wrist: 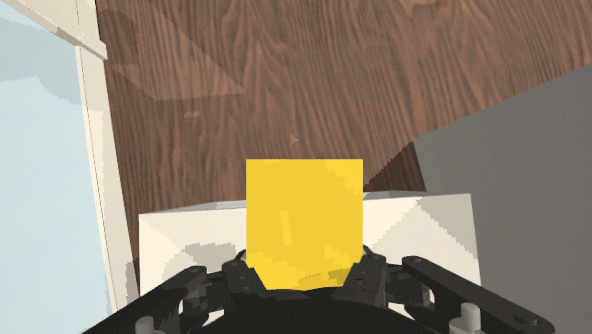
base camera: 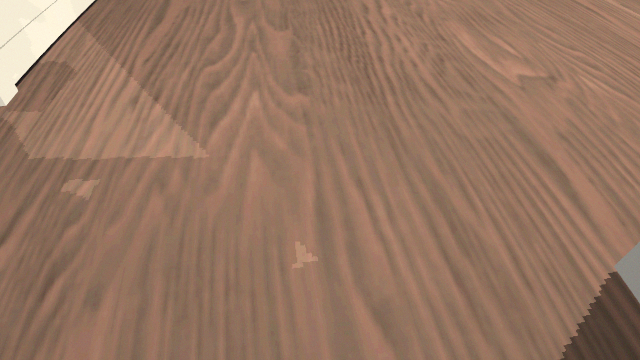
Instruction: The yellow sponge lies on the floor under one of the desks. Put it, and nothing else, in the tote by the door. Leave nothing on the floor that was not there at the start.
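Places are measured from the arm's base along level axes (x ahead, y left, z up), in metres.
Where they show: gripper, fingertip midpoint: (wrist: 303,253).
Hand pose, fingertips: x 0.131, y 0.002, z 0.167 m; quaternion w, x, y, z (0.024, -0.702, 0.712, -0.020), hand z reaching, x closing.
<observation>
After its pixels a point has its place.
The yellow sponge (wrist: 304,215) {x 0.162, y -0.001, z 0.209 m} is held between the two black fingers of my gripper (wrist: 303,253) {x 0.131, y 0.002, z 0.167 m} in the wrist view. The gripper is shut on it, and the sponge sticks out beyond the fingertips, above the wooden floor. Neither the sponge nor the gripper shows in the base camera view. The tote and the desks do not show in either view that I can make out.
The robot's white base (wrist: 415,220) {x 0.117, y -0.164, z -0.014 m} shows behind the sponge. A pale wall with a cream skirting (wrist: 95,150) {x 0.323, y 0.604, z -0.319 m} runs along the left of the wrist view. A grey surface (wrist: 520,200) {x 0.127, y -0.390, z -0.085 m} lies at the right. Wooden floor (base camera: 320,150) {x 0.510, y -0.003, z -0.397 m} (wrist: 320,75) {x 0.536, y -0.086, z -0.397 m} shows in both views.
</observation>
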